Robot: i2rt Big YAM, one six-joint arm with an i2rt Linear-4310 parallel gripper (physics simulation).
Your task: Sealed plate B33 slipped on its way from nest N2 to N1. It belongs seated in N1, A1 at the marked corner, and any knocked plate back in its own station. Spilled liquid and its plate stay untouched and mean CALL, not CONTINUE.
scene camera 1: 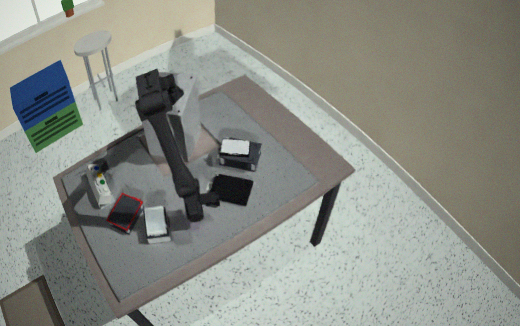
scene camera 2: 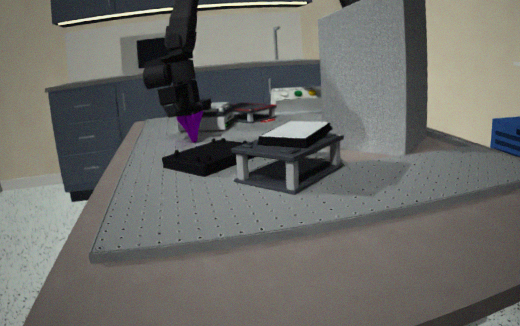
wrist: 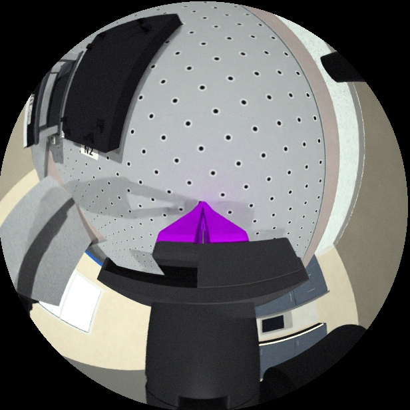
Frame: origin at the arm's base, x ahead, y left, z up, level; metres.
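Seen in the pictures: gripper, fingertip midpoint: [scene camera 2: 194, 141]; arm's base, origin of the base link: [scene camera 2: 361, 10].
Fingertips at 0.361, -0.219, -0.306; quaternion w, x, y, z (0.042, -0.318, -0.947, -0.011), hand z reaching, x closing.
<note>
Pixels of each thing's top centre, then the offset from my fingertips to it, as dx, dy, dz. "spot": a spot on its surface instead.
- black nest, middle of its top: [scene camera 2: 211, 146] [scene camera 1: 230, 186] +0.018, +0.202, +0.031
- white-topped black plate, middle of its top: [scene camera 2: 296, 127] [scene camera 1: 235, 146] -0.093, +0.351, +0.077
- white plate, middle of its top: [scene camera 1: 154, 219] -0.079, -0.155, +0.071
- light grey unit, surface spot: [scene camera 1: 159, 240] spot: -0.022, -0.196, +0.019
- dark red-edged station, middle of its top: [scene camera 2: 245, 105] [scene camera 1: 124, 210] -0.233, -0.223, +0.044
- small red mark, surface spot: [scene camera 2: 268, 120] spot: -0.268, -0.130, +0.002
- box with coloured buttons, middle of its top: [scene camera 2: 303, 87] [scene camera 1: 95, 178] -0.456, -0.230, +0.084
My gripper [scene camera 2: 194, 140] [wrist: 202, 206] is shut and empty, its purple fingertips low over the pegboard beside N2. In scene view 1 its fingers are hidden under the hand. N2, a black nest [scene camera 1: 234, 190] [scene camera 2: 202, 159] [wrist: 107, 75] with small corner posts, holds no plate. A white-topped black plate [scene camera 1: 235, 147] [scene camera 2: 296, 132] lies toward one side of the upper deck of a two-deck stand [scene camera 1: 255, 151] [scene camera 2: 292, 175]. Another white plate [scene camera 1: 156, 220] is on a light grey unit [scene camera 1: 159, 240]. Plate numbers and the A1 corner cannot be read. No spilled liquid can be made out.
A dark red-edged station [scene camera 1: 125, 212] [scene camera 2: 254, 107] stands beyond the light grey unit, with a small red mark [scene camera 2: 268, 120] near it. A box with coloured buttons [scene camera 1: 100, 186] [scene camera 2: 296, 101] is farther off. A tall grey block [scene camera 1: 191, 125] [scene camera 2: 367, 80] stands by the arm's base.
</note>
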